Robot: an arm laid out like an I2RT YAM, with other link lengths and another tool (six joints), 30 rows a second.
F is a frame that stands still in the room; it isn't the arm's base.
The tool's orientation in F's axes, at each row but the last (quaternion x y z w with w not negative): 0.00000 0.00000 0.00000 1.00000; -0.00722 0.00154 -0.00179 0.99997; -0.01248 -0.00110 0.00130 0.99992; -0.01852 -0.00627 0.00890 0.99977; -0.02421 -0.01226 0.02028 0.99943; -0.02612 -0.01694 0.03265 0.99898; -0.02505 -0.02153 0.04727 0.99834; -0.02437 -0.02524 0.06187 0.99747; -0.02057 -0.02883 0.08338 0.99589; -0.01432 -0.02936 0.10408 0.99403
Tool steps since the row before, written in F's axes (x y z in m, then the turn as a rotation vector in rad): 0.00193 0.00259 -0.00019 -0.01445 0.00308 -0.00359; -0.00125 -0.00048 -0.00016 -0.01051 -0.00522 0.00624; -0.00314 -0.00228 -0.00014 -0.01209 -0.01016 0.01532; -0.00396 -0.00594 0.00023 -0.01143 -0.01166 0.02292; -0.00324 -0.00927 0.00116 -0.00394 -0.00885 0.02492; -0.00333 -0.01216 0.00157 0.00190 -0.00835 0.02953; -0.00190 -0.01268 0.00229 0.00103 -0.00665 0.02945; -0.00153 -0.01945 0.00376 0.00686 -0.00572 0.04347; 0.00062 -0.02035 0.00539 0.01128 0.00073 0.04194; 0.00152 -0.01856 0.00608 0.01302 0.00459 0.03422
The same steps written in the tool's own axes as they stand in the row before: 0.00193 0.00259 -0.00019 -0.01445 0.00308 -0.00359; -0.00125 -0.00048 -0.00017 -0.01051 -0.00535 0.00613; -0.00315 -0.00227 -0.00019 -0.01208 -0.01051 0.01509; -0.00406 -0.00587 0.00006 -0.01136 -0.01230 0.02262; -0.00359 -0.00918 0.00080 -0.00371 -0.00989 0.02456; -0.00407 -0.01199 0.00106 0.00229 -0.01002 0.02898; -0.00301 -0.01255 0.00176 0.00159 -0.00824 0.02902; -0.00376 -0.01929 0.00295 0.00814 -0.00876 0.04274; -0.00250 -0.02040 0.00460 0.01349 -0.00306 0.04117; -0.00203 -0.01867 0.00556 0.01556 0.00062 0.03345
